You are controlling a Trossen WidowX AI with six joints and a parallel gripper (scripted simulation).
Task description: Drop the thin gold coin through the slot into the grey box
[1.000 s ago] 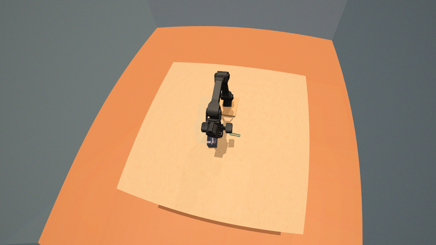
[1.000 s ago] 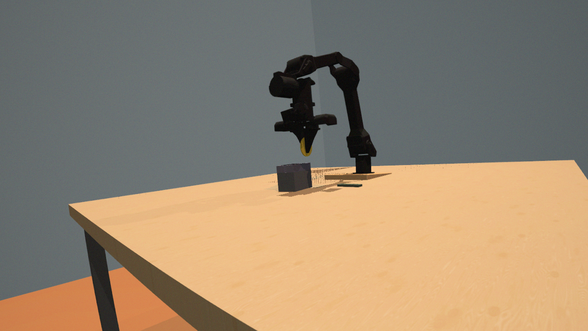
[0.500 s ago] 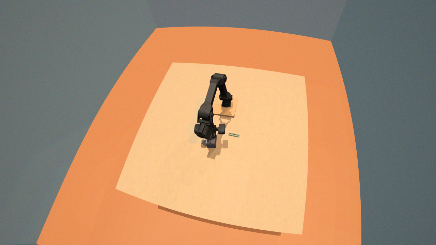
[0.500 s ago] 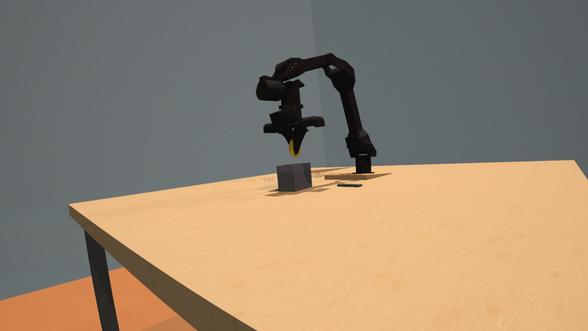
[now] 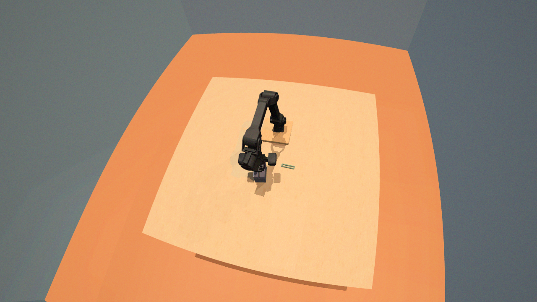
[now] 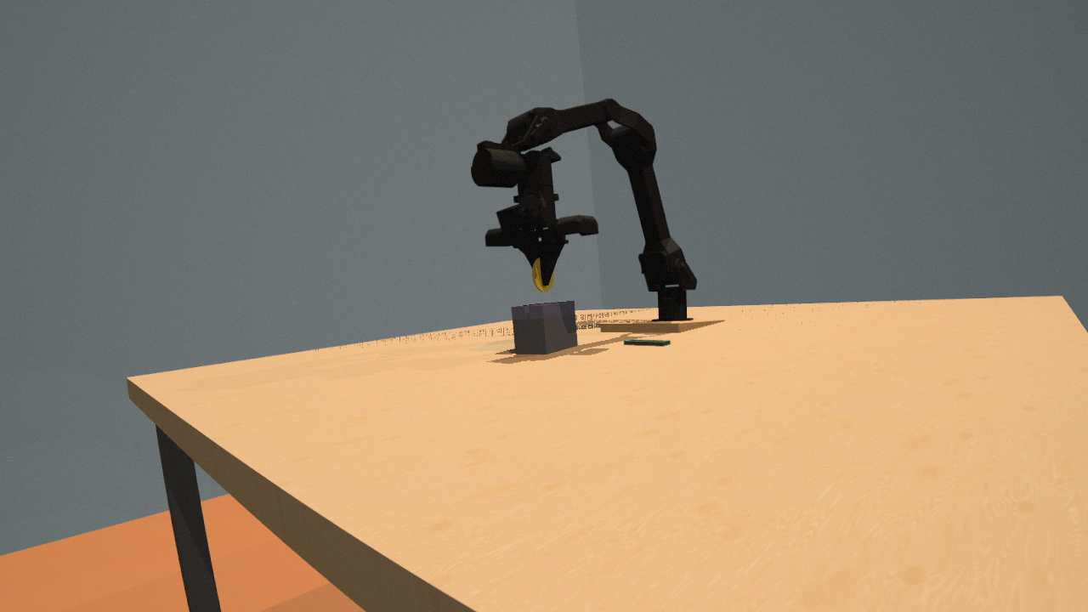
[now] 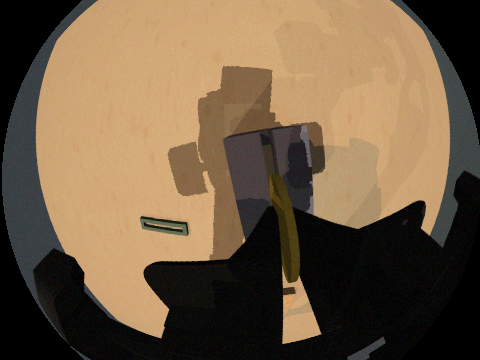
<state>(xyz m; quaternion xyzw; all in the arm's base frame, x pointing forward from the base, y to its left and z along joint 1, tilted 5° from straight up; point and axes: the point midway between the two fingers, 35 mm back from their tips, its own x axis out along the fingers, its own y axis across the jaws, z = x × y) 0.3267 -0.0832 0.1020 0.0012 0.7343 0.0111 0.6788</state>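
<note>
The gold coin lies 2 cm above my gripper tip.
</note>
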